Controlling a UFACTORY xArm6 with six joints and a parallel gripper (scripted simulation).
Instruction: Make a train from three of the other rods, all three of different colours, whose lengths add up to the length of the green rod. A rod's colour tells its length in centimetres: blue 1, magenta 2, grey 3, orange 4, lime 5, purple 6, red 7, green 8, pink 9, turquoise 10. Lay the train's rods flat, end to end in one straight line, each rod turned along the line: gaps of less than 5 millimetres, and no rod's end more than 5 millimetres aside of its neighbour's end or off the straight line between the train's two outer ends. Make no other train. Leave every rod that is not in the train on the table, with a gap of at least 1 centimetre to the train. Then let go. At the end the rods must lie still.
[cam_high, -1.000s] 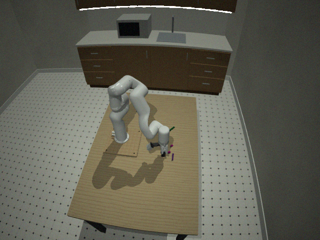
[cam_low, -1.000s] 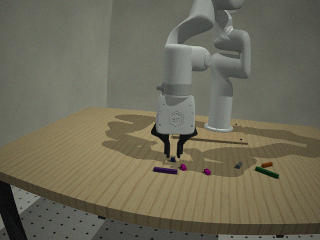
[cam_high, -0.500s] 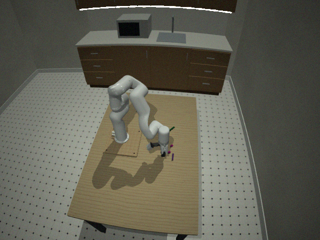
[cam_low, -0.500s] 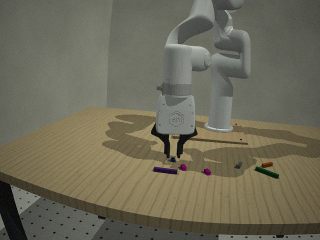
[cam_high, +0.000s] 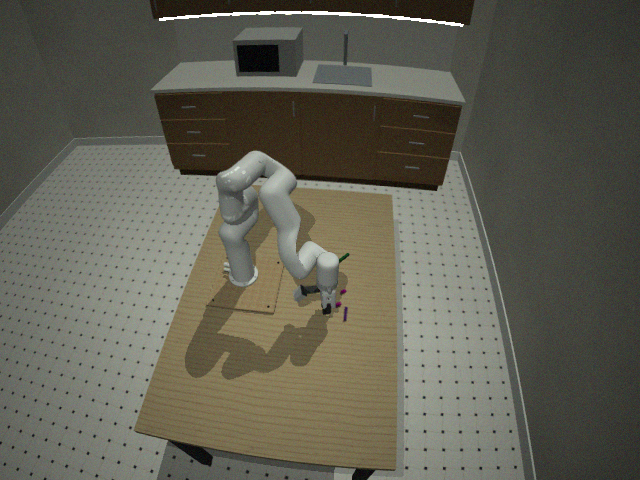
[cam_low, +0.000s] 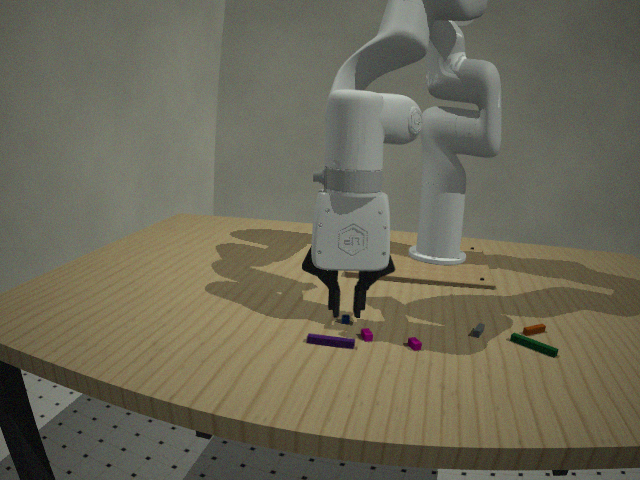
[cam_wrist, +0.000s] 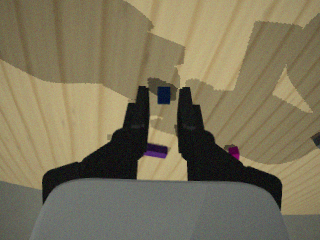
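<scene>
The blue rod lies 30 mm below my hand. From my hand the other things lie so: purple rod (80 mm ahead, 30 mm below, 10 mm to the left); grey rod (190 mm to the left, 30 mm below, 30 mm behind); green rod (280 mm to the left, 30 mm below).
</scene>
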